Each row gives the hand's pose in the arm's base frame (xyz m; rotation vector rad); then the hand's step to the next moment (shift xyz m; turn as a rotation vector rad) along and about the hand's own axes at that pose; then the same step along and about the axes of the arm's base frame.
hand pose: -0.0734 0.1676 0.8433 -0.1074 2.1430 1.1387
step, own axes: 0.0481 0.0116 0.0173 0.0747 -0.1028 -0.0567
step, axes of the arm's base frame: -0.0312 0.0316 -0.0278 -0.0484 -0.0878 -0.0965
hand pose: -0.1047 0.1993 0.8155 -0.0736 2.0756 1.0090
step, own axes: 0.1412 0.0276 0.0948 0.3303 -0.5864 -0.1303
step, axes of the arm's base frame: -0.0442 0.1221 -0.1132 -0.0877 -0.3958 -0.5528
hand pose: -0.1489 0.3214 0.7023 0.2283 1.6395 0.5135
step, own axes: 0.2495 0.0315 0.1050 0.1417 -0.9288 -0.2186
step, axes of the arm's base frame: 0.0628 0.1573 -0.2135 -0.0969 -0.7962 -0.5360
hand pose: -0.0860 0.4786 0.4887 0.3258 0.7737 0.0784
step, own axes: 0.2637 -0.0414 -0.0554 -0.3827 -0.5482 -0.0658
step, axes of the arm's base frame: 0.1479 0.0248 -0.2277 -0.3466 -0.5741 0.0398
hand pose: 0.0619 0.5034 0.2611 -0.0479 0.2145 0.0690
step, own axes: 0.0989 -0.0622 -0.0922 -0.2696 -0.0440 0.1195
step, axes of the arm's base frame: 0.0815 -0.0608 -0.1087 -0.2343 -0.0544 0.1762
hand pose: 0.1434 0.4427 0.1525 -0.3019 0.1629 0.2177
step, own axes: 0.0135 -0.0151 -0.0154 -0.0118 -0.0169 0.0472
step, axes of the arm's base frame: 0.0146 -0.0163 -0.0129 -0.0014 -0.0033 0.0514
